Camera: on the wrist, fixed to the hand. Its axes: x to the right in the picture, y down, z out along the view.
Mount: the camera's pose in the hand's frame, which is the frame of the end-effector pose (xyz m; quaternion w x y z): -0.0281 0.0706 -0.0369 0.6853 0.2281 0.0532 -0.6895
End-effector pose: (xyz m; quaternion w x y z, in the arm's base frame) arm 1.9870 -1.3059 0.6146 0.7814 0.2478 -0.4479 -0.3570
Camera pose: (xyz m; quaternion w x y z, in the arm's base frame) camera 2.0334 -1.2376 0.6323 0.2567 0.6759 -0.1760 -0.6681
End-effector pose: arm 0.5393 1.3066 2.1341 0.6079 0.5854 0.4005 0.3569
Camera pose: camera 0.4965 1.3012 2.2067 0.5079 0.2447 0.7919 -0.2348
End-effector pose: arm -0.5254 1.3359 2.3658 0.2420 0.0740 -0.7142 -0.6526
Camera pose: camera -0.4697 1.3244 2.4283 0.2630 -0.6331 0.5744 0.4473
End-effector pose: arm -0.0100 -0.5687 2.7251 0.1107 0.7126 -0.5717 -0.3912
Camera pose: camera -0.0373 -0.5768 2.8046 0.3260 -0.9287 -0.0162 0.1761
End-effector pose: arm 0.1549 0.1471 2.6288 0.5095 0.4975 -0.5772 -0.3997
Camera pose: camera 0.1791 0.1895 2.6978 0.0092 -0.8764 0.1166 0.4671
